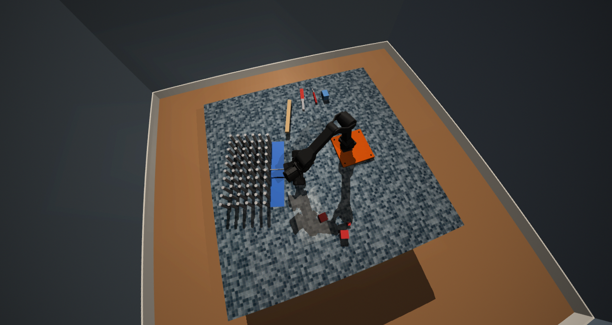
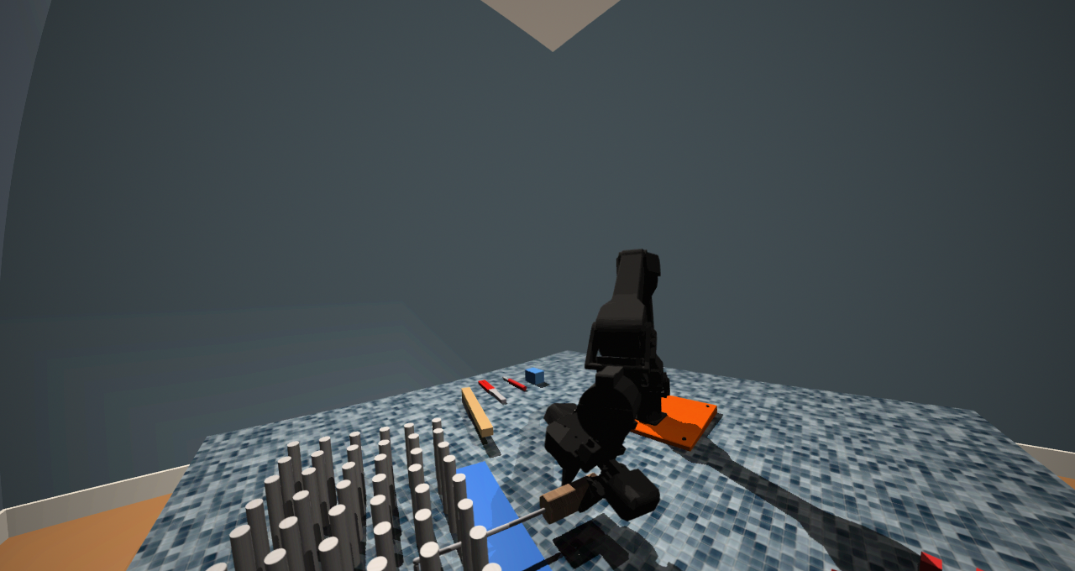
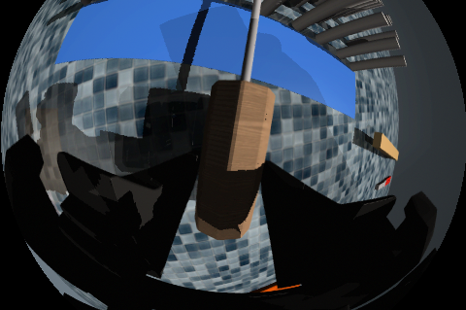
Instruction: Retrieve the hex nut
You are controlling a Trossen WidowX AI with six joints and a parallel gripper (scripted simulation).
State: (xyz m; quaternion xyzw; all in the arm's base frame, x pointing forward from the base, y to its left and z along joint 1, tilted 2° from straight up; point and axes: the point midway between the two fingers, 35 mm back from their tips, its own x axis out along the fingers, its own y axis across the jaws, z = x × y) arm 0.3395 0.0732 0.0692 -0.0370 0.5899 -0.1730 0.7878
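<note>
Right now the blue taped strip is 10 cm ahead of my gripper tip, 4 cm below it and 2 cm to the right of it. The rest, counted from my gripper tip: blue cube (50 cm to the right, 36 cm behind, 2 cm below); then hex nut (26 cm ahead, 6 cm to the right, 3 cm below); then hook tool (10 cm ahead, 2 cm to the right).
</note>
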